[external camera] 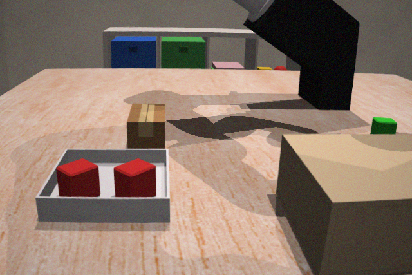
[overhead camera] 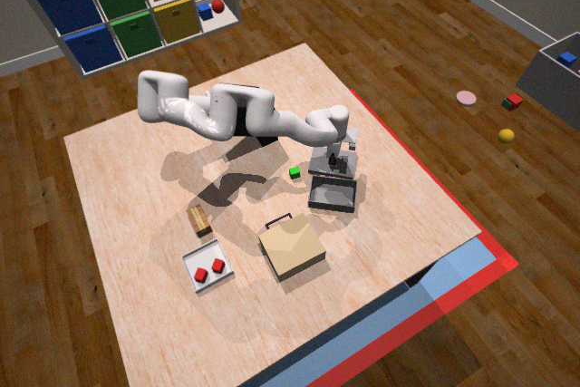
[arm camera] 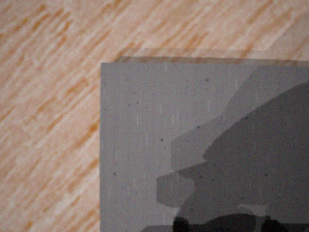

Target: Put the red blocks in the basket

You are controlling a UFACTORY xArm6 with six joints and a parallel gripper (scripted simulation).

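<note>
Now: hand 30 mm above the grey lid. The rest, counted from my hand: drawer 230 mm ahead, 340 mm to the right, 10 mm below; light wooden cabinet 240 mm ahead, 350 mm to the right, 10 mm below; metal box 140 mm ahead, 90 mm to the right, 20 mm below.
</note>
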